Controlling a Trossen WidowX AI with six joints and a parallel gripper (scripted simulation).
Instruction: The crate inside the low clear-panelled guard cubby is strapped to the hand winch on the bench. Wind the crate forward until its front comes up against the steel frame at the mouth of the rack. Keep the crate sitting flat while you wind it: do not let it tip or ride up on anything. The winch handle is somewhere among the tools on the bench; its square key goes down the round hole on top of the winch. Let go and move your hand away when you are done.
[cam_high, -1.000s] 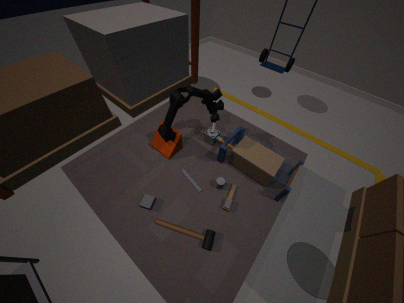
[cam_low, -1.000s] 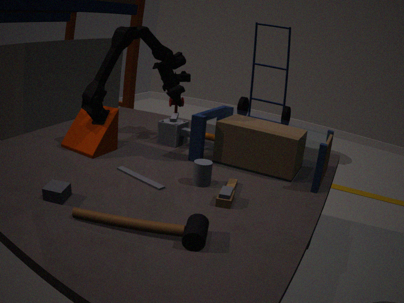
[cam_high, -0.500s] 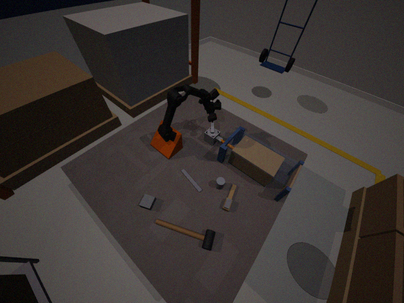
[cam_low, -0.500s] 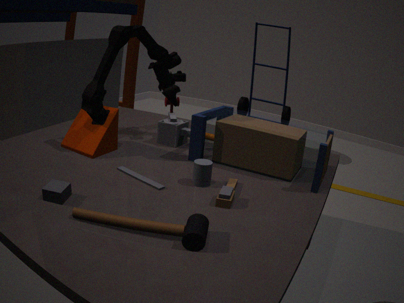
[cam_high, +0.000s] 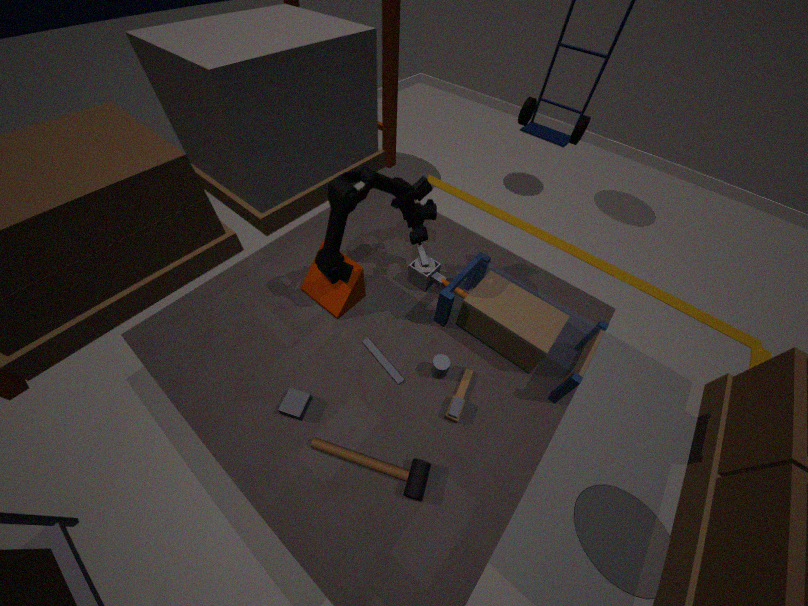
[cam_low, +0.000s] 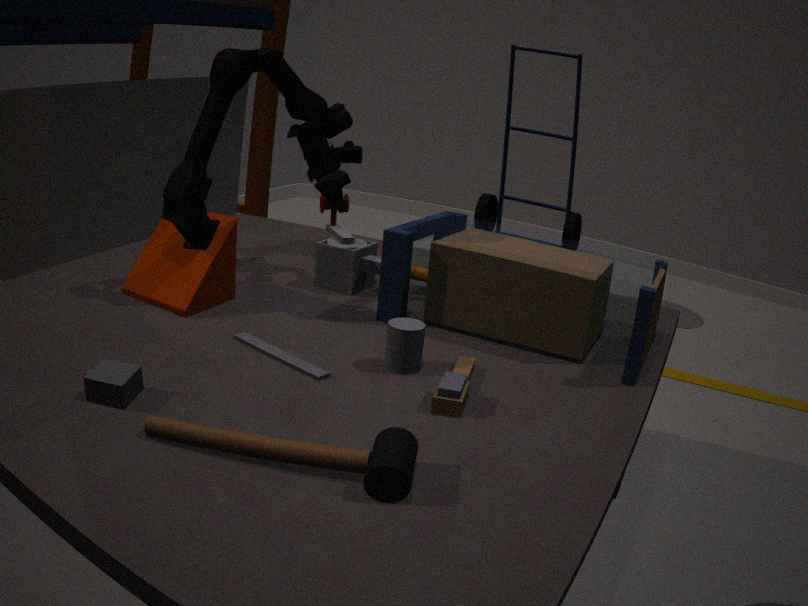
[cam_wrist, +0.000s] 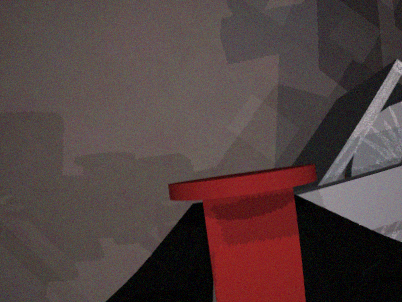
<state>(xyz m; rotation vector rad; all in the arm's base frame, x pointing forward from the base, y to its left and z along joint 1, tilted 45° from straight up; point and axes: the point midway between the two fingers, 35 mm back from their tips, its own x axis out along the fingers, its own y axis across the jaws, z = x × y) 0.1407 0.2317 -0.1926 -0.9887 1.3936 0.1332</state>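
The grey winch lies 100 mm below my gripper tip, 90 mm to the right of it and 40 mm ahead of it. Also, from my gripper tip: flat grey bar 470 mm to the right, 130 mm below, 130 mm ahead; then red knob 10 mm to the right, 10 mm behind; then small wooden tool 430 mm to the right, 410 mm ahead, 120 mm below.
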